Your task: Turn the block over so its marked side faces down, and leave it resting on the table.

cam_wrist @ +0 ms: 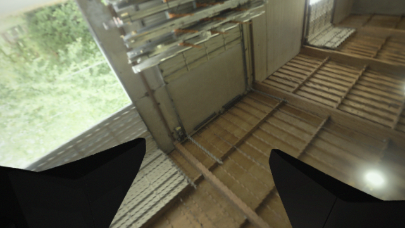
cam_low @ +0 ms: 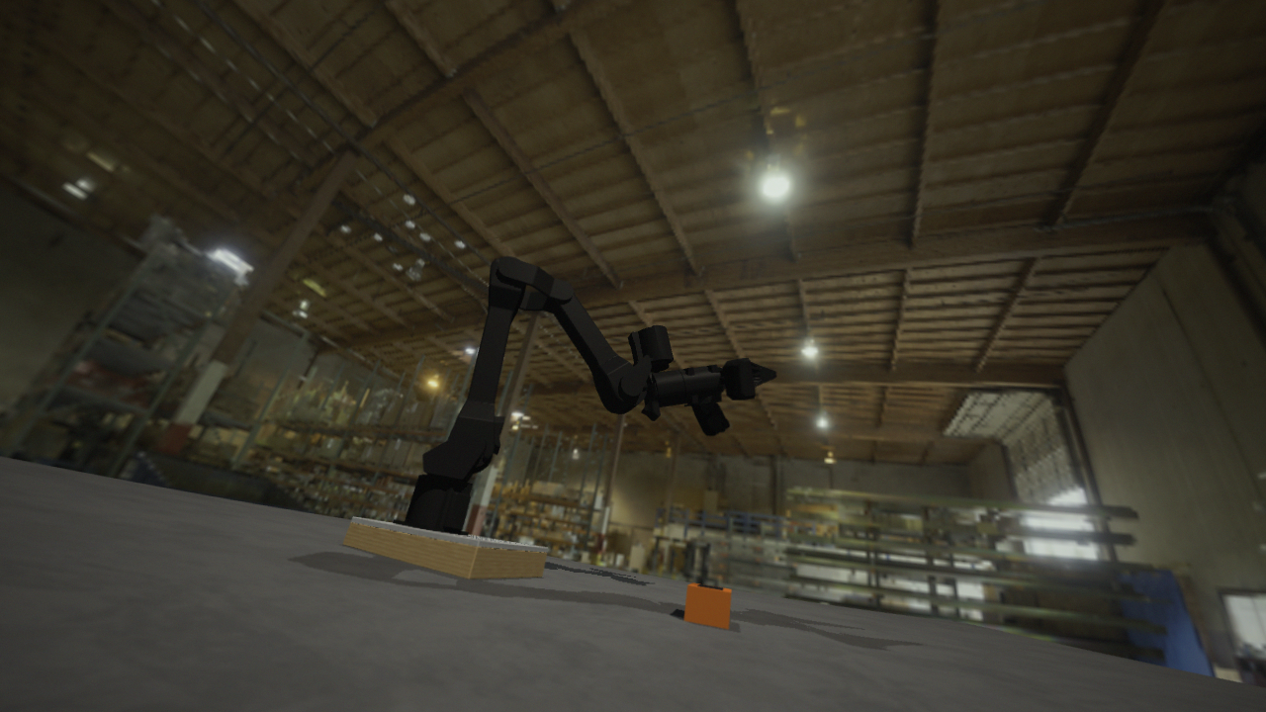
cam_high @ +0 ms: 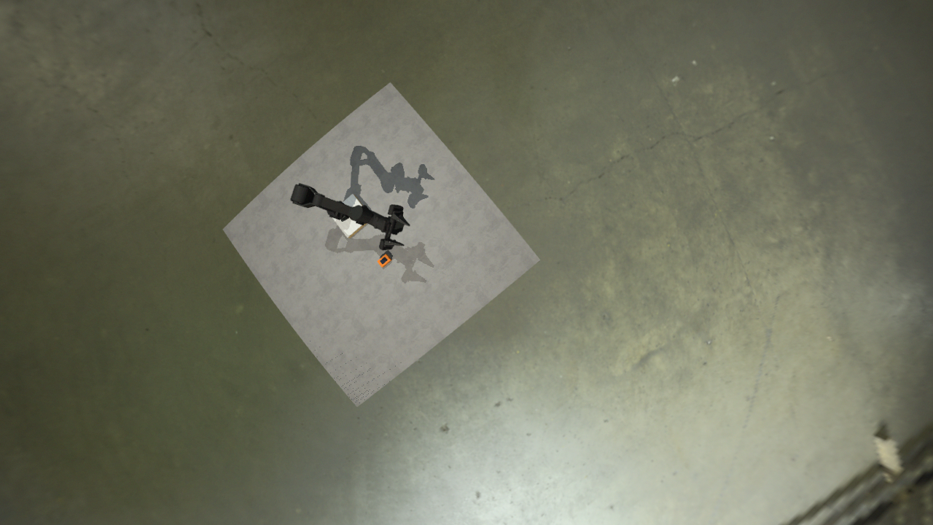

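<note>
Right now the orange block is 34 cm below my gripper tip, 22 cm to the right of it and 2 cm behind it.
</note>
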